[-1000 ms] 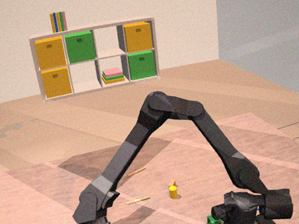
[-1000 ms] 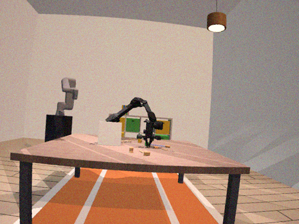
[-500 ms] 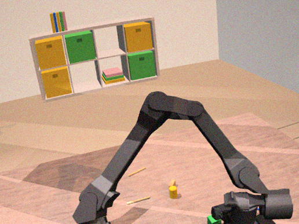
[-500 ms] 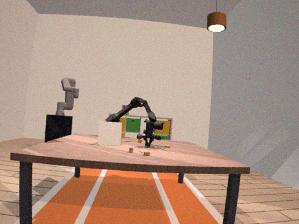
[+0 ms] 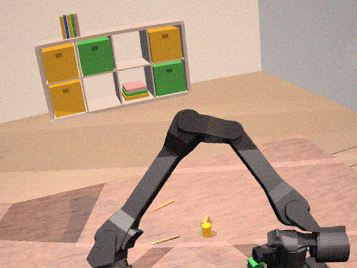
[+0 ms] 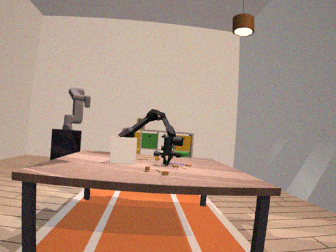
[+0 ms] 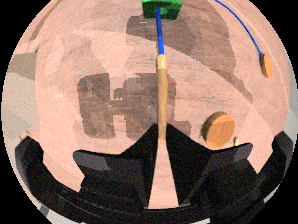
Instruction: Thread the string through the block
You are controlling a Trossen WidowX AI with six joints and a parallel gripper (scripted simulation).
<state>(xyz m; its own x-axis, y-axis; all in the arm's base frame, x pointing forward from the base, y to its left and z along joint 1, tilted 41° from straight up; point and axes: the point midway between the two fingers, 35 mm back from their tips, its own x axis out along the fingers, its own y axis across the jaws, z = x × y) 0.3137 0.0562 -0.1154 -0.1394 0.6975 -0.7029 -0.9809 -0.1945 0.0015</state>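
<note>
Right now the thin wooden stick is 1 cm behind my gripper tip, 4 cm to the left of it and 1 cm above it. Also, from my gripper tip: green block: 2 cm behind, 12 cm to the left, 2 cm above; then round wooden button: 16 cm ahead, 12 cm to the left, 1 cm above; then orange disc: 6 cm ahead, 1 cm to the left, 1 cm above.
</note>
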